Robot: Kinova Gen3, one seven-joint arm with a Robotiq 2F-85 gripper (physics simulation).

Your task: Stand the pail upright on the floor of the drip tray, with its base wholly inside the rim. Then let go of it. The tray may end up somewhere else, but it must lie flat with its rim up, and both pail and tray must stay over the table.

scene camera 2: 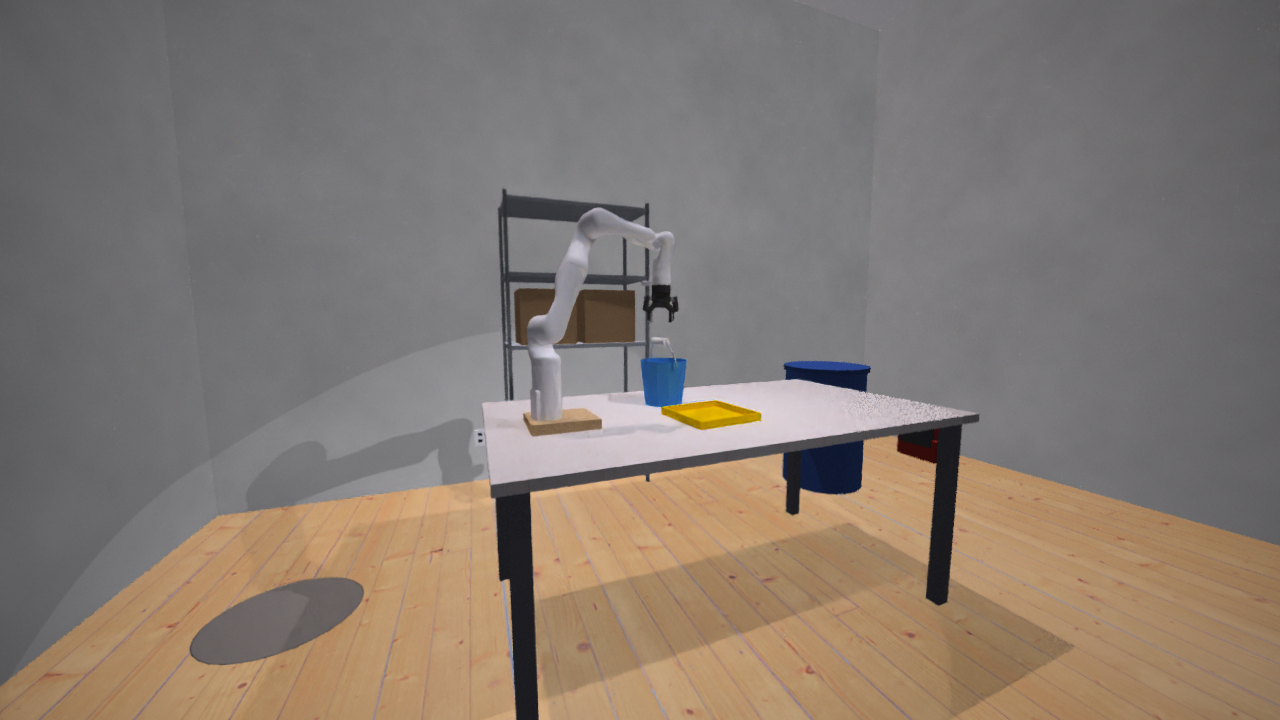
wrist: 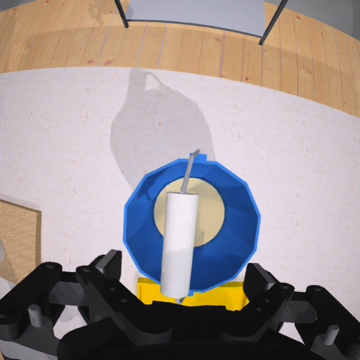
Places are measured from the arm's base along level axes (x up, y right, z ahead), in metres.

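Pixels of known places: gripper, fingertip midpoint: (scene camera 2: 660,322); arm's base at its link origin: (scene camera 2: 547,418).
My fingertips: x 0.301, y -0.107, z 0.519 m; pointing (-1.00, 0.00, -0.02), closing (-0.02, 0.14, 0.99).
Ahead of a thing's pixels: the offset from my fingertips to its top centre. "pt": to the spot under its first point. Level surfaces: height alone.
The blue pail @[pt dx -0.236, dy +0.073, dz -0.037 m] (scene camera 2: 663,383) (wrist: 232,240) stands upright on the table, outside the drip tray. Its wire handle is raised, with a white grip @[dx -0.062, dy +0.004, dz -0.006 m] (scene camera 2: 660,340) (wrist: 179,240) crossing over the pail's opening in the wrist view. The yellow drip tray @[dx -0.305, dy +0.289, dz +0.008 m] (scene camera 2: 711,414) (wrist: 220,297) lies flat with its rim up, in front and to the right of the pail in the scene view. In the wrist view the pail and gripper hide part of the tray. My gripper (scene camera 2: 661,317) (wrist: 183,271) is open and empty, pointing down above the handle grip, apart from it.
The table @[dx -0.331 m] (scene camera 2: 572,456) carries the arm's wooden base (scene camera 2: 563,422) (wrist: 22,240), left of the pail. A shelf rack (scene camera 2: 504,268) with brown boxes (scene camera 2: 608,316) stands behind the table. A dark blue barrel (scene camera 2: 825,465) stands on the floor beyond the table's far side.
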